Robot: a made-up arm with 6 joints.
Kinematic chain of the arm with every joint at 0, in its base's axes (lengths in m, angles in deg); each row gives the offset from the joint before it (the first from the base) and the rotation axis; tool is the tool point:
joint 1: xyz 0 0 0.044 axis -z
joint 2: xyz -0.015 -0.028 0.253 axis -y
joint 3: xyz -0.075 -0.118 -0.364 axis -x
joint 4: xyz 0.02 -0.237 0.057 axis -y
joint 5: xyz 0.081 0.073 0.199 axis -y
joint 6: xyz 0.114 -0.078 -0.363 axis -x
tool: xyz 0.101 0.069 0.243
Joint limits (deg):
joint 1: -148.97..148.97
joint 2: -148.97..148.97
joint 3: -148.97..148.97
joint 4: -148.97..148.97
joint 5: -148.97..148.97
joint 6: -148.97..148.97
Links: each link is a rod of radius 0.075 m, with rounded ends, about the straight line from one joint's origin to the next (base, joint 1, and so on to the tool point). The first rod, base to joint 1, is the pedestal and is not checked.
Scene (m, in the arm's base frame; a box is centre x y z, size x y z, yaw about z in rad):
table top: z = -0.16
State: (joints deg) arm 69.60 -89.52 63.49 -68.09 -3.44 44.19
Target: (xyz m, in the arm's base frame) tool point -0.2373 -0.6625 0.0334
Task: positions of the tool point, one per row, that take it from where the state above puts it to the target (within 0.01 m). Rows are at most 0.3 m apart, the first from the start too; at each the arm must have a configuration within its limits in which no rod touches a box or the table.
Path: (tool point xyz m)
1: -0.4795 0.3173 0.3936
2: -0.4193 0.2894 0.4810
3: -0.3345 0.2035 0.5410
4: -0.2527 0.0549 0.5621
5: -0.1976 -0.1425 0.5302
6: -0.1812 -0.3569 0.4322
7: -0.1999 -0.5451 0.2628
8: -0.2374 -0.6625 0.0334

